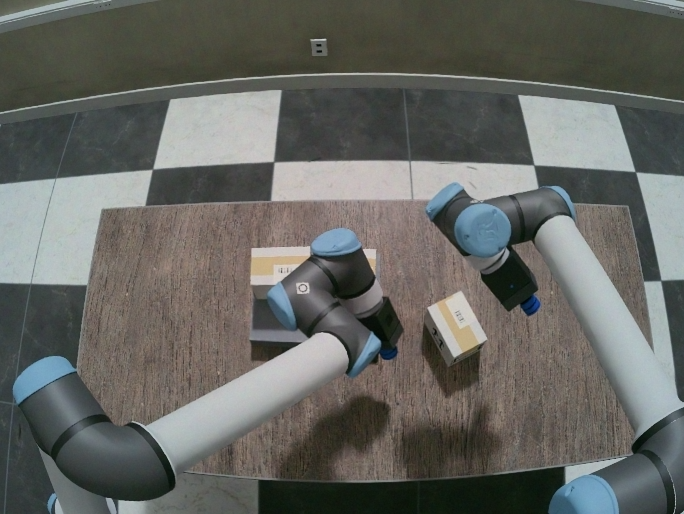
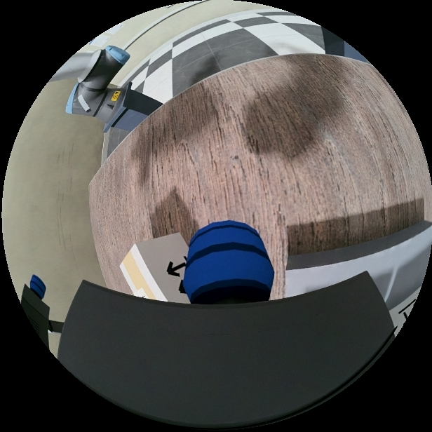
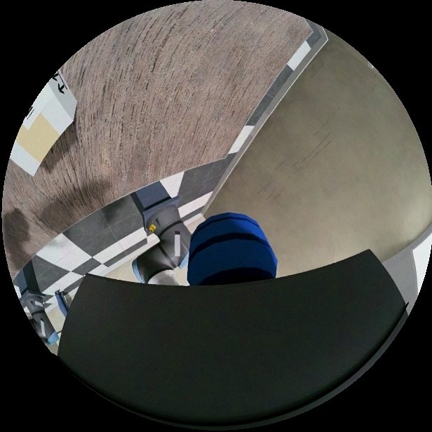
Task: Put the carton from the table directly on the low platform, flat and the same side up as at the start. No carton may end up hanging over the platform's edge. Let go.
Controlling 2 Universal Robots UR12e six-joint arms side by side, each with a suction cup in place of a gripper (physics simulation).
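Places are measured from the left arm's base along level axes (x ahead, y left, z up), in centimetres.
Pixels of known places: left hand, tool point: point(image 1: 389, 353); right hand, tool point: point(image 1: 533, 308).
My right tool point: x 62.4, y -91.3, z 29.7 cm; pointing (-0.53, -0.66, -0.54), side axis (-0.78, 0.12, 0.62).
For each thing: its top centre in the pictures, then the offset to it from my right tool point. "spot": a spot on its surface instead. Level surfaces: height alone.
- carton, top centre: point(image 1: 457, 323) dx +4.4, dy +14.0, dz -20.1 cm
- grey low platform, top centre: point(image 1: 315, 296) dx +14.5, dy +48.5, dz -24.9 cm
- white-and-tan carton surface, surface spot: point(image 1: 265, 268) spot: dx +18.3, dy +59.7, dz -15.4 cm
- brown wooden table, surface height: dz -29.7 cm
The carton point(image 1: 456, 327) point(image 2: 157, 257) point(image 3: 44, 127), white with a tan band, sits on the table right of the low platform. The grey low platform point(image 1: 273, 327) point(image 2: 345, 277) bears white-and-tan carton surface point(image 1: 265, 268) along its back; the left arm hides the middle, so I cannot tell if it is one carton or two. My left gripper point(image 1: 389, 352) point(image 2: 229, 260), a blue suction cup, is open and empty, tilted above the table between platform and carton. My right gripper point(image 1: 530, 305) point(image 2: 38, 286) point(image 3: 232, 247) is open and empty, in the air right of the carton.
The brown wooden table point(image 1: 165, 265) point(image 2: 230, 165) point(image 3: 165, 90) carries the platform and cartons. The left forearm point(image 1: 248, 403) crosses the table's front left part and the platform's front edge. The right forearm point(image 1: 602, 320) runs along the right side.
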